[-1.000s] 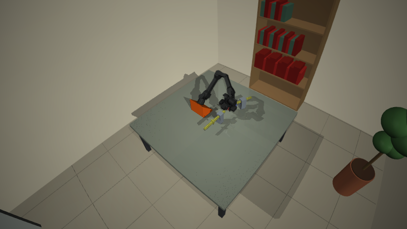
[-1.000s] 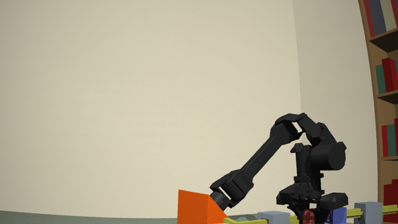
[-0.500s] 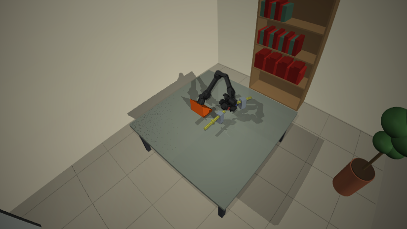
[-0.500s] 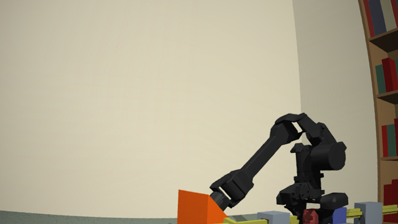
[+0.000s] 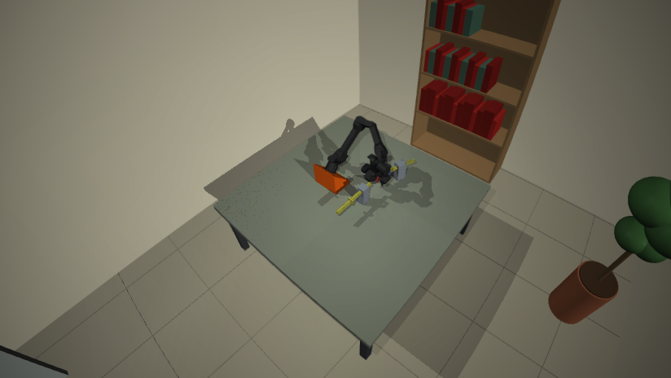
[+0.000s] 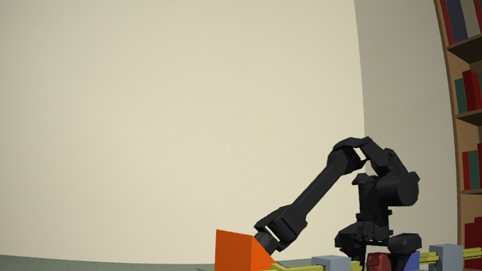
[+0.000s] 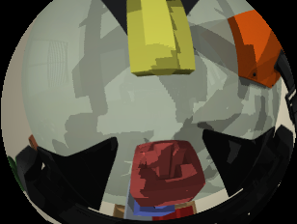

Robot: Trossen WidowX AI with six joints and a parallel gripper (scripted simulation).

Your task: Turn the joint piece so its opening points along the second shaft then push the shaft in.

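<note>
Right now my gripper tip is 1 cm to the right of the red joint piece and 4 cm below it.
</note>
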